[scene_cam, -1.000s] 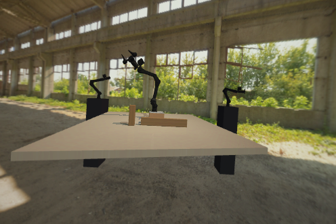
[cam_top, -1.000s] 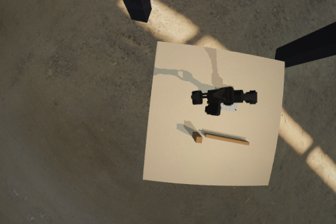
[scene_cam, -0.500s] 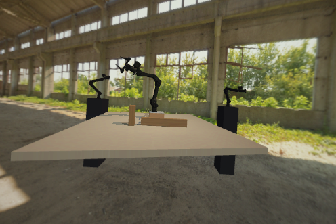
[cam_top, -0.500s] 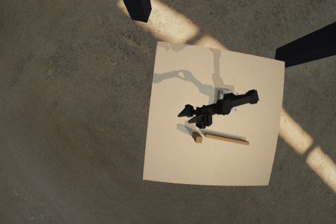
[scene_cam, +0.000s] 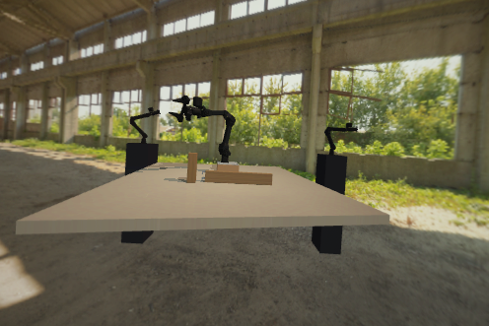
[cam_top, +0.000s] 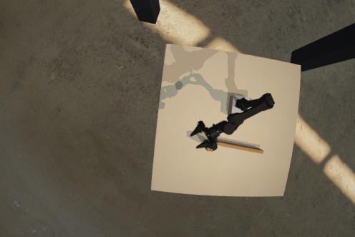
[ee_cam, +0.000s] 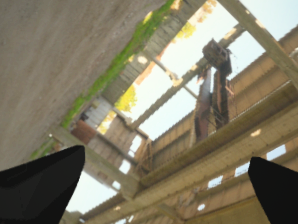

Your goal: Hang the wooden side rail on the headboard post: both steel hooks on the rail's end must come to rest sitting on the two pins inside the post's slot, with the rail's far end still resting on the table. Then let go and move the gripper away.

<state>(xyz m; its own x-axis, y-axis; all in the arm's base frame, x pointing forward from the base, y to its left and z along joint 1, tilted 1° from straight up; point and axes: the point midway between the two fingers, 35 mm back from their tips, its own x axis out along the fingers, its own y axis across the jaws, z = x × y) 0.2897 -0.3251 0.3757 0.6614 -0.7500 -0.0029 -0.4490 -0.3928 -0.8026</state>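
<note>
The headboard post lies 8 cm ahead of my gripper tip, 19 cm to the left of it and 38 cm below it.
</note>
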